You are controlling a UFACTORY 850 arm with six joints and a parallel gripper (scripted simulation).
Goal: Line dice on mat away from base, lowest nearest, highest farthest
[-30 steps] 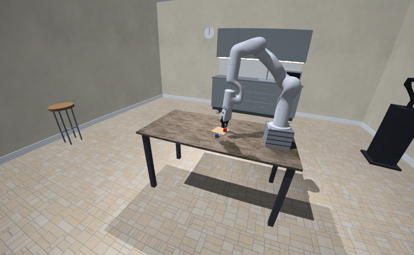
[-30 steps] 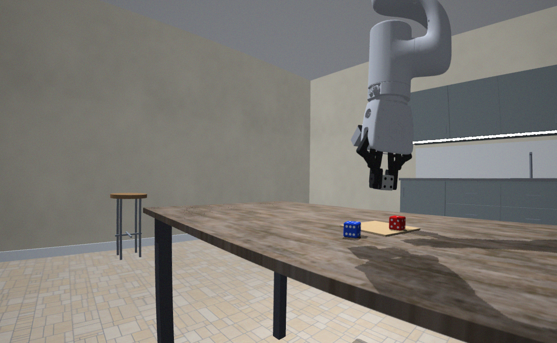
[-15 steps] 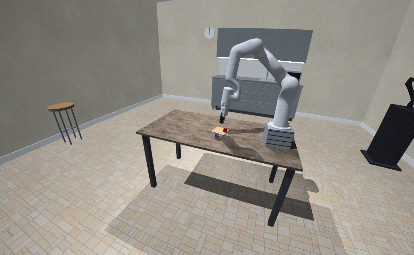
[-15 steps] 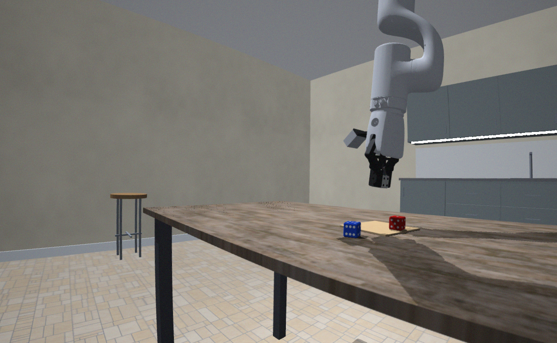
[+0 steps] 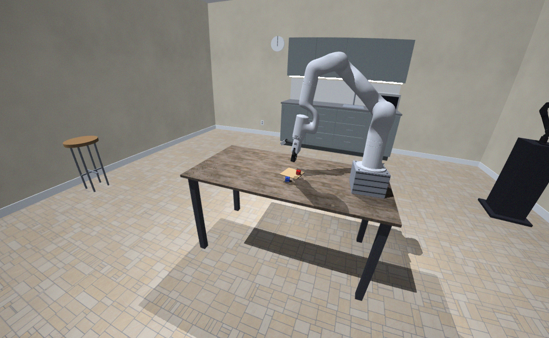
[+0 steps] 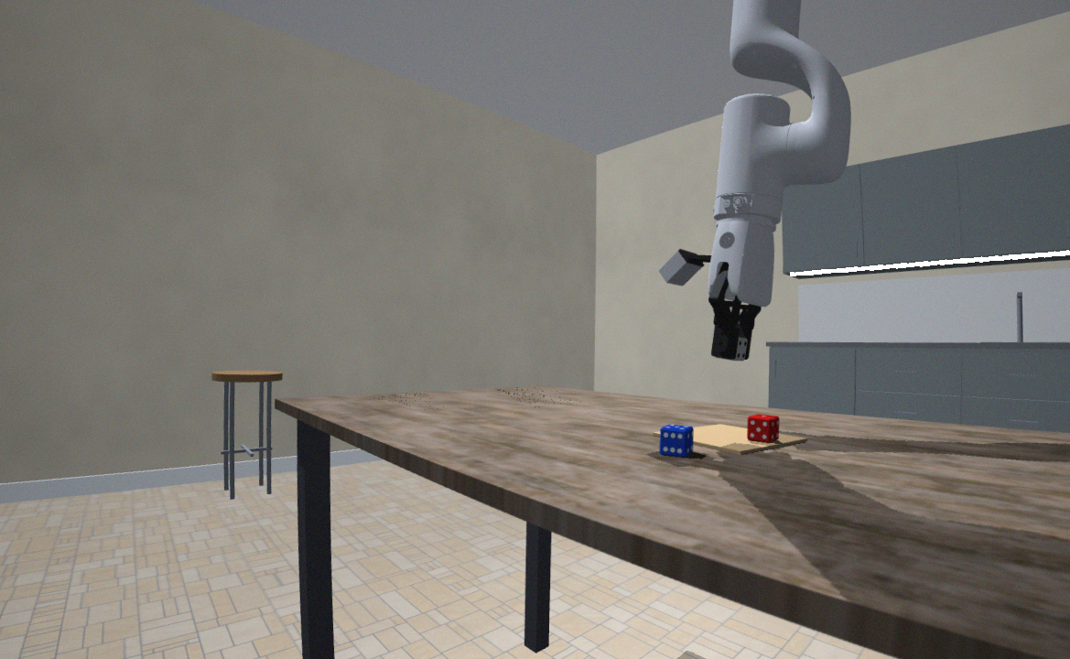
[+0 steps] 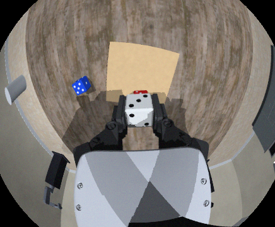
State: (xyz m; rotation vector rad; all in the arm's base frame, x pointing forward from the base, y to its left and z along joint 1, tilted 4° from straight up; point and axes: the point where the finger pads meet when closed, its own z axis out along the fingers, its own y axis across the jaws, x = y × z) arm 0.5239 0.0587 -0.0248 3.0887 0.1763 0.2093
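The tan mat lies 120 mm below my hand. The rest, counted from my hand: red die (40 mm behind, 10 mm to the right, 110 mm below); then blue die (10 mm behind, 130 mm to the left, 110 mm below); then white die (10 mm below).
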